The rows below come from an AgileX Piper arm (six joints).
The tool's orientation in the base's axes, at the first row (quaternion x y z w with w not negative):
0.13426 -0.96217 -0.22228 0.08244
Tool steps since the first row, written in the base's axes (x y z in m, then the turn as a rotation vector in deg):
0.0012 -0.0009 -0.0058 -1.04 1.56 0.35
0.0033 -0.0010 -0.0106 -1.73 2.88 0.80
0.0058 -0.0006 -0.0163 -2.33 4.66 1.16
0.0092 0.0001 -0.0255 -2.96 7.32 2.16
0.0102 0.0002 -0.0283 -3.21 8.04 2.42
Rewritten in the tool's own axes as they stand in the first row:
-0.0014 -0.0037 0.0045 0.56 1.74 0.55
-0.0039 -0.0064 0.0083 0.87 3.24 0.84
-0.0069 -0.0091 0.0130 0.95 5.07 1.37
-0.0113 -0.0134 0.0207 0.87 7.96 1.70
-0.0126 -0.0148 0.0230 0.92 8.76 1.81

